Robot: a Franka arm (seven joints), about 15 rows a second.
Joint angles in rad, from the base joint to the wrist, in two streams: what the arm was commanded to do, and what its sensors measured. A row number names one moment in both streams.
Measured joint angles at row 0:
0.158 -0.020 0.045 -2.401 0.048 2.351 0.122
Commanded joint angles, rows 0 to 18:
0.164 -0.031 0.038 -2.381 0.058 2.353 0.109
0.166 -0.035 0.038 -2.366 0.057 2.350 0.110
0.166 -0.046 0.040 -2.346 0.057 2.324 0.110
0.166 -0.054 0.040 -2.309 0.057 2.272 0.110
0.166 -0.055 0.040 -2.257 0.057 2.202 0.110
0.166 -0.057 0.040 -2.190 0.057 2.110 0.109
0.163 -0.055 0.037 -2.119 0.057 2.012 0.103
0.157 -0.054 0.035 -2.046 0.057 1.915 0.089
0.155 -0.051 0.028 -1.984 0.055 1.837 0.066
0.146 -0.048 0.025 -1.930 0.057 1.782 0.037
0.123 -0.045 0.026 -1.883 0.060 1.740 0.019
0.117 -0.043 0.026 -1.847 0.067 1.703 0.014
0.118 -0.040 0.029 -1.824 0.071 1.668 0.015
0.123 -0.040 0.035 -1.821 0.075 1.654 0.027
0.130 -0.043 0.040 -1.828 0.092 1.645 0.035
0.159 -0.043 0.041 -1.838 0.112 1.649 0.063
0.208 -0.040 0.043 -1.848 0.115 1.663 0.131
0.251 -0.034 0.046 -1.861 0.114 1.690 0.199
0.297 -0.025 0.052 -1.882 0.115 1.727 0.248
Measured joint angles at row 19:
0.188 -0.052 0.040 -1.861 0.096 1.676 0.107
